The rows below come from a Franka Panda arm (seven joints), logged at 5 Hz.
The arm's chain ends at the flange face. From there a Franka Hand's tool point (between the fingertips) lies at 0.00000 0.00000 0.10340 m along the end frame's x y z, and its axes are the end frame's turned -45 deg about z.
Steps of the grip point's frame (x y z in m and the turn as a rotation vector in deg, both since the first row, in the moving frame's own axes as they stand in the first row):
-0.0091, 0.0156, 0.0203, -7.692, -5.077, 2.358
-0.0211, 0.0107, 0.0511, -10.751, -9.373, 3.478
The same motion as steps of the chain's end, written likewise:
0.0016, 0.0012, 0.0216, -9.029, 1.849, 2.358
-0.0083, -0.0030, 0.0543, -14.230, 0.974, 3.478

